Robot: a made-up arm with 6 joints. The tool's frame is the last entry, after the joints.
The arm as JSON. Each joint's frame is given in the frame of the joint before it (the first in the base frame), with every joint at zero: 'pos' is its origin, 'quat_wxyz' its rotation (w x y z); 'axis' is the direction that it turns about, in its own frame. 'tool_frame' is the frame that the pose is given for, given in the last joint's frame.
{
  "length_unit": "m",
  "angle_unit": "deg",
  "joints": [
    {
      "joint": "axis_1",
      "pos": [
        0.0,
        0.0,
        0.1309
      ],
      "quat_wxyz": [
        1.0,
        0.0,
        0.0,
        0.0
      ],
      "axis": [
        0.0,
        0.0,
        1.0
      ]
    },
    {
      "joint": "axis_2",
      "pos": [
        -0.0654,
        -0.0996,
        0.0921
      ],
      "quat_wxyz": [
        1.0,
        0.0,
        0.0,
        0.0
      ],
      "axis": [
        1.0,
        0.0,
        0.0
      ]
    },
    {
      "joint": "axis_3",
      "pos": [
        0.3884,
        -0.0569,
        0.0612
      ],
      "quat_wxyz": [
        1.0,
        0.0,
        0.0,
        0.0
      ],
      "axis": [
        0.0,
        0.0,
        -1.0
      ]
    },
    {
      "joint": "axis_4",
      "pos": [
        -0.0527,
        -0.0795,
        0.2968
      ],
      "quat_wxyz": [
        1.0,
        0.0,
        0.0,
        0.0
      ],
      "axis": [
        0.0,
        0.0,
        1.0
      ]
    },
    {
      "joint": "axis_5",
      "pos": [
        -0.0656,
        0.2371,
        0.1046
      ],
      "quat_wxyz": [
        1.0,
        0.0,
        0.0,
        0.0
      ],
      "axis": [
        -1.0,
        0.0,
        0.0
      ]
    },
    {
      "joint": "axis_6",
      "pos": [
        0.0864,
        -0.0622,
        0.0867
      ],
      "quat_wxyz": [
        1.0,
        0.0,
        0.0,
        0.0
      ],
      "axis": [
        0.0,
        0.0,
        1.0
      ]
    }
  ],
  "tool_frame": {
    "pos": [
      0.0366,
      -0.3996,
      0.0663
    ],
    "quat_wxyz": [
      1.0,
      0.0,
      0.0,
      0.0
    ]
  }
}
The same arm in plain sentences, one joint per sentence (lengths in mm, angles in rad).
The arm has six revolute joints in a row. What follows holds with every joint at zero, and every direction is one of the base frame's.
Joint 1 is mounted 130.9 mm along +z from the base frame's origin and rotates about +z.
Joint 2 is mounted 65.4 mm along -x and 99.6 mm along -y and 92.1 mm along +z from joint 1 and rotates about +x.
Joint 3 is mounted 388.4 mm along +x and 56.9 mm along -y and 61.2 mm along +z from joint 2 and rotates about -z.
Joint 4 is mounted 52.7 mm along -x and 79.5 mm along -y and 296.8 mm along +z from joint 3 and rotates about +z.
Joint 5 is mounted 65.6 mm along -x and 237.1 mm along +y and 104.6 mm along +z from joint 4 and rotates about -x.
Joint 6 is mounted 86.4 mm along +x and 62.2 mm along -y and 86.7 mm along +z from joint 5 and rotates about +z.
The tool frame, which is the frame that the pose is given for, is mounted 36.6 mm along +x and 399.6 mm along -y and 66.3 mm along +z from joint 6; its axes are parallel to the base frame's.

